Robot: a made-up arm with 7 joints.
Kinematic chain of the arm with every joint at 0, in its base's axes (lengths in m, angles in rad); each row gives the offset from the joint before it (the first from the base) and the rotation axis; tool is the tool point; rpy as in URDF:
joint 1: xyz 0 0 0 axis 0.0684 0.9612 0.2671
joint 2: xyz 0 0.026 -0.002 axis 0.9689 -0.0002 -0.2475
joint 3: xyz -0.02 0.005 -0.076 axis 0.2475 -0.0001 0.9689
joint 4: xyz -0.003 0 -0.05 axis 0.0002 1 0
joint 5: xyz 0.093 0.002 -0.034 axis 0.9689 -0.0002 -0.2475
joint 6: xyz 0.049 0 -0.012 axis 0.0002 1 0
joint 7: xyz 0.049 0 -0.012 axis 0.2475 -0.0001 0.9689
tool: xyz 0 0 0 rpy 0 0.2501 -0.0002
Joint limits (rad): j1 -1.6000..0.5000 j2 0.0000..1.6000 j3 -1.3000..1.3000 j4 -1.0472..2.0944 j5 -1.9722..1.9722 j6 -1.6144..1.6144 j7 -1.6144..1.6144
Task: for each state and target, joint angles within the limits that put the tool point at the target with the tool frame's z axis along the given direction. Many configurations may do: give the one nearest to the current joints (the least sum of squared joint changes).
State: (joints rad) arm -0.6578 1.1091 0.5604 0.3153 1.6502 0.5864 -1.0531
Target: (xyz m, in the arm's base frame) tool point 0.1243 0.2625 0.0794 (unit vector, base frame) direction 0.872 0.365 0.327
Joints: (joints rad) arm -0.8576 1.1252 0.6790 0.5908 1.7834 1.1130 -1.0531
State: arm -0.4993 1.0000 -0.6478 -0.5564 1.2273 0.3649 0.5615
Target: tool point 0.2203 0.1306 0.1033 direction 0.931 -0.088 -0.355
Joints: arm -1.0688 1.3664 -0.3404 0.2443 1.7891 0.8079 0.5615
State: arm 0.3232 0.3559 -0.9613 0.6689 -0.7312 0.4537 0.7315
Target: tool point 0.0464 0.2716 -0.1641 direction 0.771 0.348 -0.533
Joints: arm -0.1694 1.2569 -0.6929 0.8641 -0.7364 1.1684 0.7315
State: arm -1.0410 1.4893 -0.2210 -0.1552 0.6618 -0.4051 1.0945
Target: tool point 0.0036 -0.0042 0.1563 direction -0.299 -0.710 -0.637
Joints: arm -1.6000 1.2903 0.2008 -0.8839 0.2553 0.3049 1.0944
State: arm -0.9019 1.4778 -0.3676 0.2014 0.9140 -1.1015 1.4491
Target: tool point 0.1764 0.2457 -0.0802 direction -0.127 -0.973 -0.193
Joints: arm -0.3098 1.3812 -0.1844 0.7768 0.5193 -0.6884 1.4491
